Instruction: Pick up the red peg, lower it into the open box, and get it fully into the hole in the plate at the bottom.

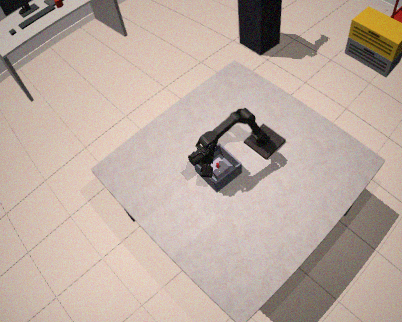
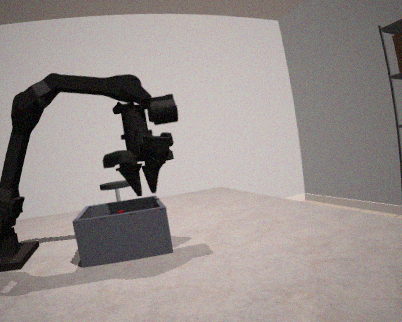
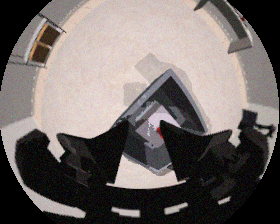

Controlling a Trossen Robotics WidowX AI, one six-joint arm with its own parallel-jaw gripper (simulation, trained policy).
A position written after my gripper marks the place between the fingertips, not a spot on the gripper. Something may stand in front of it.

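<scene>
There's a grey box (image 2: 104,236) here, and you'd find that box in image 3 (image 3: 167,89) too. There's also a pale plate (image 3: 147,125), but image 2 misses the plate, hidden by the grey box. And my gripper (image 2: 147,194) is here as well, with image 3 (image 3: 144,123) showing the gripper too.
</scene>
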